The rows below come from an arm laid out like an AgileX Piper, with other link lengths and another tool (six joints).
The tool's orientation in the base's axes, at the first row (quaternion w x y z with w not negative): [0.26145, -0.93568, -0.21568, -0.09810]
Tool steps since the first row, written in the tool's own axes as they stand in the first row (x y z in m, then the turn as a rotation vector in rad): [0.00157, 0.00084, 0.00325, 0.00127, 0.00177, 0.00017]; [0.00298, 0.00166, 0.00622, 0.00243, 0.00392, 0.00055]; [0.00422, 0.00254, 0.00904, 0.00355, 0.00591, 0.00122]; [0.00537, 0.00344, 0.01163, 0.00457, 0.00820, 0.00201]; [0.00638, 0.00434, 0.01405, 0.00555, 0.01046, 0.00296]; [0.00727, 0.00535, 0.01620, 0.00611, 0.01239, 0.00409]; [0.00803, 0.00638, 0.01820, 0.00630, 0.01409, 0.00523]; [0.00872, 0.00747, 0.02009, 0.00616, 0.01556, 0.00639]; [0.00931, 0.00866, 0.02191, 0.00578, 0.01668, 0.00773]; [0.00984, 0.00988, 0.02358, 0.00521, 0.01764, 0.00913]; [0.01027, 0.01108, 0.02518, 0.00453, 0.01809, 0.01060]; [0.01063, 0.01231, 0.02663, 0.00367, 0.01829, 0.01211]
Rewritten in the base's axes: [0.00201, 0.00163, -0.00265, 0.00194, -0.00083, -0.00056]; [0.00384, 0.00308, -0.00511, 0.00398, -0.00187, -0.00150]; [0.00554, 0.00434, -0.00751, 0.00593, -0.00265, -0.00262]; [0.00716, 0.00542, -0.00976, 0.00793, -0.00364, -0.00401]; [0.00863, 0.00637, -0.01191, 0.00989, -0.00453, -0.00553]; [0.01003, 0.00705, -0.01391, 0.01135, -0.00522, -0.00718]; [0.01132, 0.00759, -0.01583, 0.01237, -0.00585, -0.00884]; [0.01256, 0.00800, -0.01771, 0.01300, -0.00642, -0.01052]; [0.01376, 0.00826, -0.01960, 0.01327, -0.00670, -0.01227]; [0.01490, 0.00839, -0.02140, 0.01330, -0.00690, -0.01405]; [0.01594, 0.00847, -0.02316, 0.01300, -0.00670, -0.01569]; [0.01692, 0.00842, -0.02483, 0.01244, -0.00636, -0.01731]
